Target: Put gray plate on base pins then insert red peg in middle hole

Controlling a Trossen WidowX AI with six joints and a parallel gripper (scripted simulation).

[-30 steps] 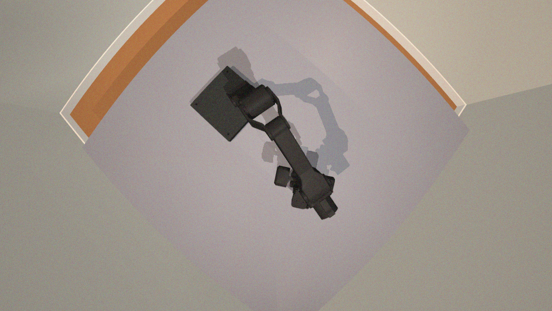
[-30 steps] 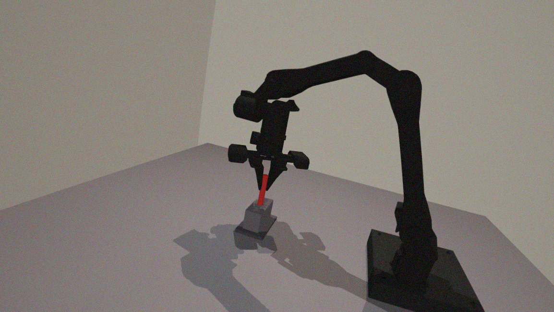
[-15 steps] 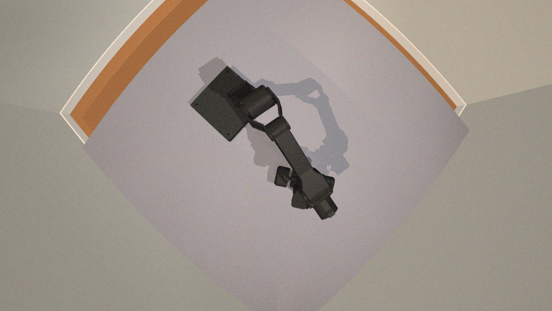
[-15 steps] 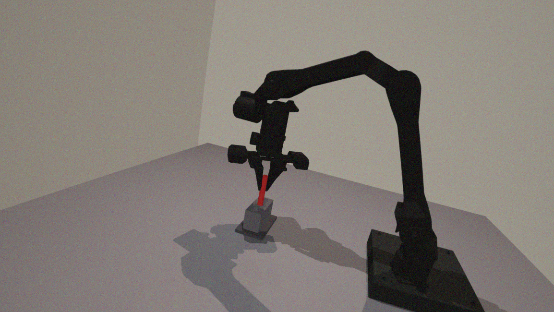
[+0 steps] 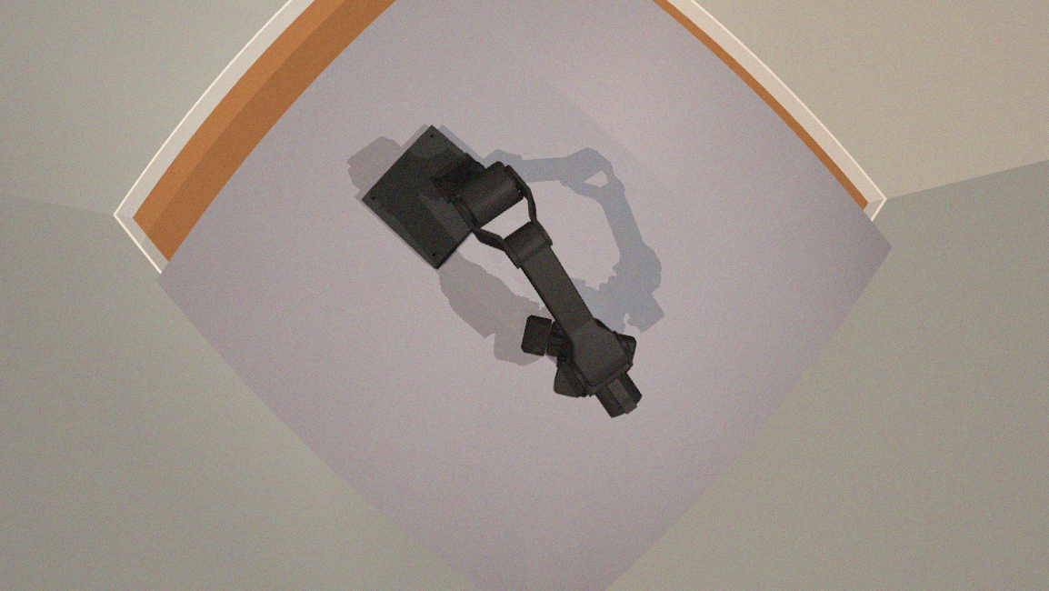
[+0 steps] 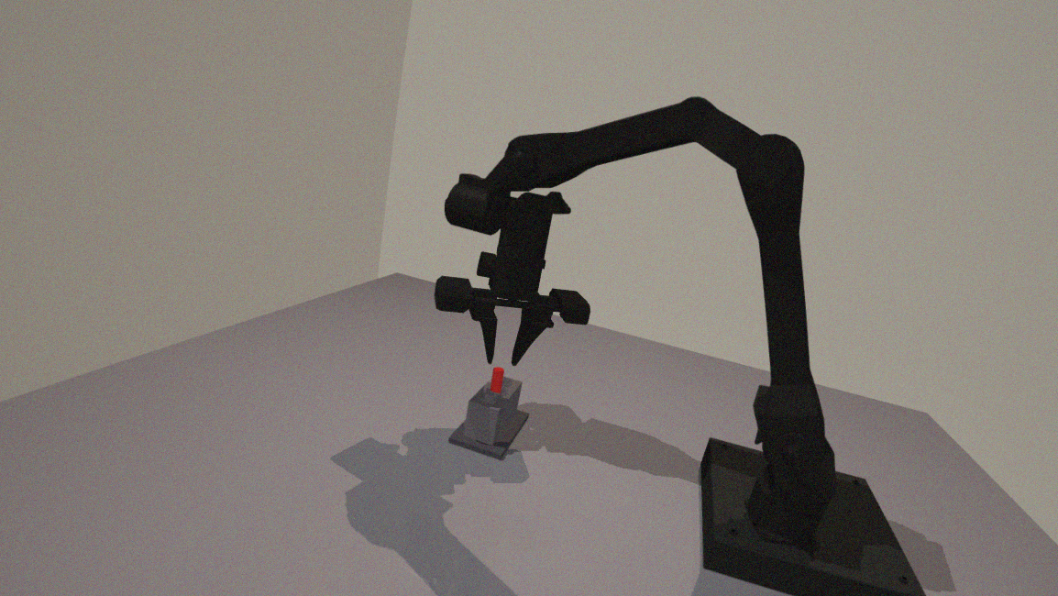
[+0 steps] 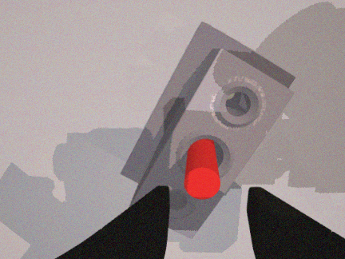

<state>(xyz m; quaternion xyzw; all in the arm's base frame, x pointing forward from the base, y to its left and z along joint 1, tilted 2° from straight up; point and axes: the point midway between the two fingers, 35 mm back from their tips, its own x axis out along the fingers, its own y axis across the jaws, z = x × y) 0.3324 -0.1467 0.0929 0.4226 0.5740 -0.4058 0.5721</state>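
Now: the red peg 50 mm below my gripper tip. The rest, counted from my gripper tip: base (90 mm below); gray plate (50 mm below).
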